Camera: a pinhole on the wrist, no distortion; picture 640 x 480 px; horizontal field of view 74.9 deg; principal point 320.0 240.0 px. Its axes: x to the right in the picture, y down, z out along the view. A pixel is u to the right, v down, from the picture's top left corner.
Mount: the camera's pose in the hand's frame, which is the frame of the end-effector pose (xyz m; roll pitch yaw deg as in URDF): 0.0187 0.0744 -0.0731 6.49 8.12 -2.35
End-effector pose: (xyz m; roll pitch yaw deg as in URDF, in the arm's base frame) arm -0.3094 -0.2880 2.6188 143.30 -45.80 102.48
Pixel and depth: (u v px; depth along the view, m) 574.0 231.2 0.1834
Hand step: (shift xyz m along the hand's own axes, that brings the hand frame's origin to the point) 0.1536 0.0443 0.0911
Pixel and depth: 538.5 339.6 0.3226
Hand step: 0.2337 0.1056 0.2290
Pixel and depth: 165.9 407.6 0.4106
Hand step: -0.0661 0.1952 0.3706
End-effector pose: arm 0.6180 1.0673 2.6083 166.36 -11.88 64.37
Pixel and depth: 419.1 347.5 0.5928
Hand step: 0.2468 0.1497 0.5072
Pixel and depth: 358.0 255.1 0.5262
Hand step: 0.1385 0.0289 0.4399
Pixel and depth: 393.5 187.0 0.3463
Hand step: 0.1234 -0.0128 0.2540
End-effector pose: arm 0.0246 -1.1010 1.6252 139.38 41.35 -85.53
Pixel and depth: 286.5 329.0 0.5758
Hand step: 0.0581 0.1296 0.5135
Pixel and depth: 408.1 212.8 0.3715
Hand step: 0.1452 0.0031 0.2785
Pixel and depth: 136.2 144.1 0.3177
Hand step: -0.0806 -0.0300 0.2510
